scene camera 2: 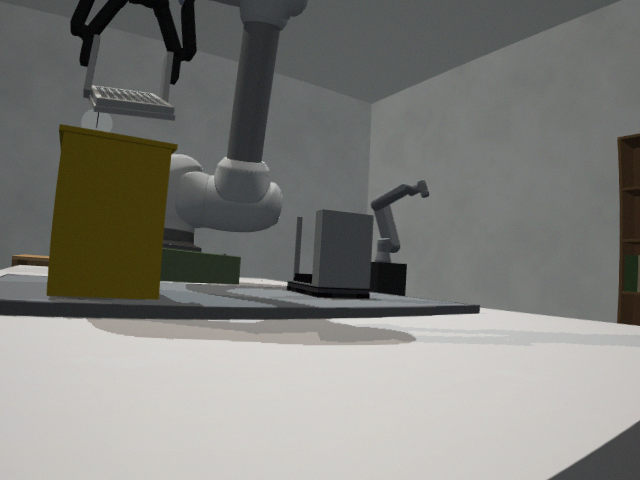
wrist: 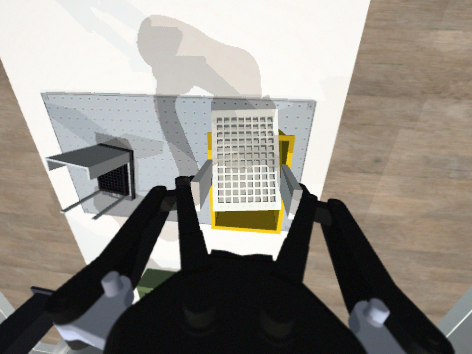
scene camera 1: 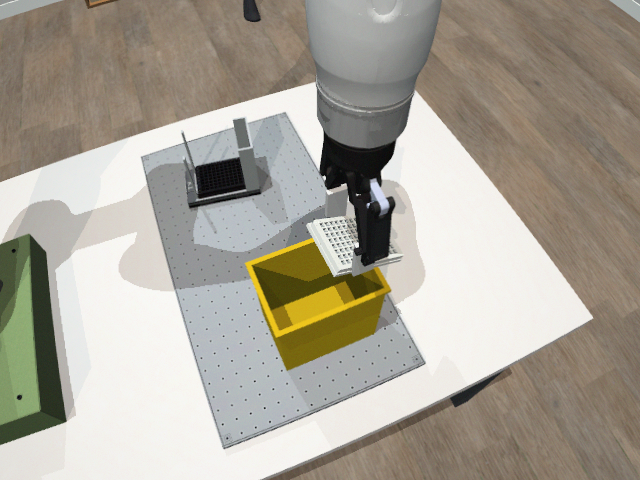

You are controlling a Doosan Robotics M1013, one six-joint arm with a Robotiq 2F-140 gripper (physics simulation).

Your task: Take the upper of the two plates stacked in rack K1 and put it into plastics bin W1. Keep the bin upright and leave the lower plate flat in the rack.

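Places are measured from the arm's base along level axes (x ahead, y right, z down), in metres.
Where they show: gripper, between the fingertips: (wrist: pixel 246 173) (scene camera 1: pixel 348 244); arm's base, origin of its link: (scene camera 2: pixel 165 249).
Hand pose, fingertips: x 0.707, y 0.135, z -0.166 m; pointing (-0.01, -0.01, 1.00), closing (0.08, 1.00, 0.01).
Note:
Things, the pixels of their centre, and the offset from my fingertips. Level surfaces: height alone.
- white grid plate, middle of its body: (wrist: pixel 245 159) (scene camera 2: pixel 128 101) (scene camera 1: pixel 357 241) dy -0.003, dx +0.015, dz +0.005 m
- yellow bin W1, middle of its body: (scene camera 2: pixel 105 220) (scene camera 1: pixel 317 302) (wrist: pixel 248 170) dy +0.008, dx -0.049, dz +0.144 m
- Rack K1, middle of its body: (scene camera 2: pixel 327 255) (scene camera 1: pixel 217 163) (wrist: pixel 99 182) dy -0.368, dx -0.152, dz +0.162 m
- black lower plate, middle of its body: (scene camera 1: pixel 225 176) (wrist: pixel 112 172) dy -0.367, dx -0.142, dz +0.207 m
- white table, height of its surface: dz +0.246 m
My gripper (scene camera 1: pixel 350 233) (scene camera 2: pixel 127 96) (wrist: pixel 246 173) is shut on the white grid plate (scene camera 1: pixel 338 240) (scene camera 2: pixel 134 105) (wrist: pixel 245 145), with a finger pad at each side. The plate hangs above the yellow bin W1 (scene camera 1: pixel 330 346) (scene camera 2: pixel 108 217) (wrist: pixel 247 231), with a gap over the rim in scene camera 2. Its exact tilt is hard to judge. The bin stands upright and its visible floor is bare. Rack K1 (scene camera 1: pixel 247 165) (scene camera 2: pixel 343 250) (wrist: pixel 110 162) stands apart, with the black lower plate (scene camera 1: pixel 219 175) (wrist: pixel 112 183) lying flat in it.
Bin and rack stand on a grey perforated board (scene camera 1: pixel 232 361) (scene camera 2: pixel 248 311) (wrist: pixel 175 107) on a white table (scene camera 1: pixel 491 268) (scene camera 2: pixel 258 403). A green block (scene camera 1: pixel 20 335) (scene camera 2: pixel 211 266) stands at the arm's base. The rack's grey wall and thin posts rise above its base.

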